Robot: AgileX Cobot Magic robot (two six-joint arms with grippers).
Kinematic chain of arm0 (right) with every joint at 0, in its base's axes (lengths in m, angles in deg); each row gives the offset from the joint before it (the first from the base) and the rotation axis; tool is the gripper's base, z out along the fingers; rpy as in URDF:
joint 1: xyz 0 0 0.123 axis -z
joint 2: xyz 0 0 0 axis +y
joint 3: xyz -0.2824 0 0.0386 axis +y
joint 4: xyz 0.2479 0 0.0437 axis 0.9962 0 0.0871
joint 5: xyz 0 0 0 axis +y
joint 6: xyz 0.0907 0 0.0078 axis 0.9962 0 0.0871
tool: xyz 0 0 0 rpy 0 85 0
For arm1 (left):
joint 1: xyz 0 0 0.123 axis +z
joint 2: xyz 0 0 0 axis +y
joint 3: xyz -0.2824 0 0.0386 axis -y
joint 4: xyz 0.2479 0 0.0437 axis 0.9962 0 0.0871
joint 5: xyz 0 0 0 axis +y
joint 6: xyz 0.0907 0 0.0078 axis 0.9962 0 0.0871
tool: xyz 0 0 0 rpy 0 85 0
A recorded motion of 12 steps. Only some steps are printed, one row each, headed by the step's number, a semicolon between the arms.
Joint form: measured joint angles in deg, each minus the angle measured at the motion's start. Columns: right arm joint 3, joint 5, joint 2, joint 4, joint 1, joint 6; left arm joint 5, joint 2, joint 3, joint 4, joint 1, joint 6.
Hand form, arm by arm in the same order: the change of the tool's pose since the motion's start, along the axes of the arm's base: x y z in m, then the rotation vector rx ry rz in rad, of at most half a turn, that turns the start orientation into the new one. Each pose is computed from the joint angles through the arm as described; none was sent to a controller.
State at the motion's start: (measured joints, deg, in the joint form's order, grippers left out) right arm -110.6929 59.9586 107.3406 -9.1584 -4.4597 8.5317; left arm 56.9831 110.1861 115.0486 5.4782 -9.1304 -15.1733
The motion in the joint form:
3: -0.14 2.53 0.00 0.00 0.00 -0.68; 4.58 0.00 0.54 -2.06 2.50 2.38
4: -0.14 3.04 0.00 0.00 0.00 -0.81; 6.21 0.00 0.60 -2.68 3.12 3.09
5: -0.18 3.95 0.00 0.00 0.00 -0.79; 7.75 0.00 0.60 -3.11 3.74 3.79
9: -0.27 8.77 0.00 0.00 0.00 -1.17; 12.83 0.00 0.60 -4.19 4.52 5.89
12: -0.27 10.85 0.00 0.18 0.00 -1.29; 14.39 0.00 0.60 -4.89 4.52 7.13
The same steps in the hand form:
3: -0.0031 -0.0006 -0.0017 -0.0094 0.0422 0.0024; -0.0034 0.0171 -0.0021 0.0008 0.0736 0.0121
4: -0.0038 -0.0007 -0.0021 -0.0113 0.0512 0.0028; -0.0050 0.0212 -0.0034 0.0008 0.1018 0.0127
5: -0.0050 -0.0009 -0.0028 -0.0117 0.0661 0.0001; -0.0066 0.0255 -0.0049 0.0033 0.1290 0.0136
9: -0.0114 -0.0018 -0.0063 -0.0194 0.1483 -0.0074; -0.0130 0.0304 -0.0094 0.0139 0.2181 -0.0036
12: -0.0143 -0.0020 -0.0079 -0.0192 0.1846 -0.0104; -0.0152 0.0295 -0.0106 0.0170 0.2456 -0.0242

